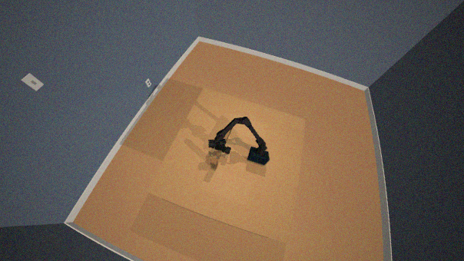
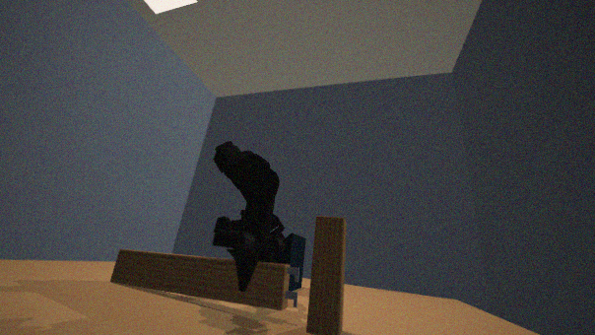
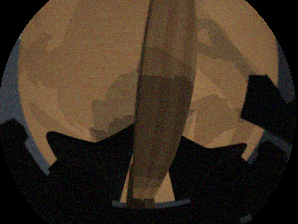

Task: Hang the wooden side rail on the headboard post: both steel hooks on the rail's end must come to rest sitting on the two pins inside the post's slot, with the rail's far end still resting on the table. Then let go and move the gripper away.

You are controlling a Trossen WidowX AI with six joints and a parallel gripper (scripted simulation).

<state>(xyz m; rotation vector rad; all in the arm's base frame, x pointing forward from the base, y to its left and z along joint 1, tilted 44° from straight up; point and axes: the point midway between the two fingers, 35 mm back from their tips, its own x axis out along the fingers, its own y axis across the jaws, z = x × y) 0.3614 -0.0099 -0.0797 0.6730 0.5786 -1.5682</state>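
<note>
Right now my gripper tip is 150 mm to the right of the headboard post, 50 mm below it and 10 mm short of it.
</note>
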